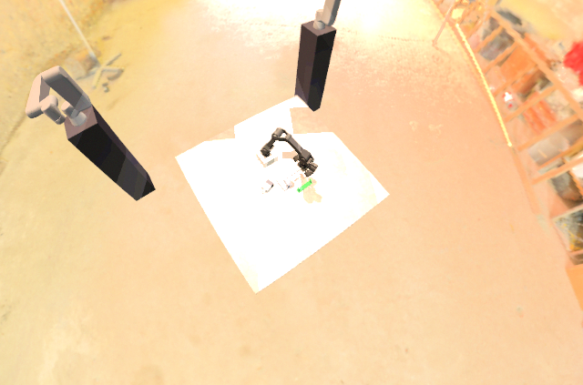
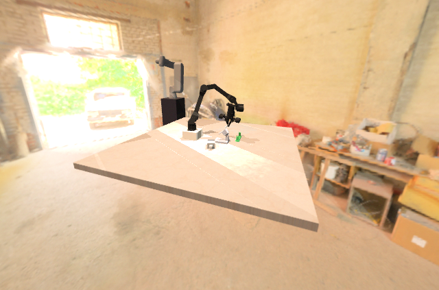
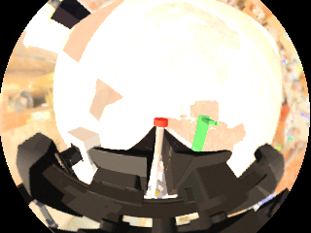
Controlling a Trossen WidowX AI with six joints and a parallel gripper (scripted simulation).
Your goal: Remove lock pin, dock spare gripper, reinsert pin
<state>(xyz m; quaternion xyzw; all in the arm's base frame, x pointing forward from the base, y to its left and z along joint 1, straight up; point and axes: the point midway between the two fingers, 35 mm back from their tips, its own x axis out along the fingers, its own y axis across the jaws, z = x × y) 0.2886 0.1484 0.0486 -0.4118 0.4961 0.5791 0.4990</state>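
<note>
Now: the green strip 11 cm ahead of my gripper tip, 6 cm below it and 5 cm to the right of it. Also, from my gripper tip: grey mount 16 cm to the right, 3 cm below, 1 cm ahead; spare gripper 31 cm to the right, 6 cm below, 5 cm behind.
</note>
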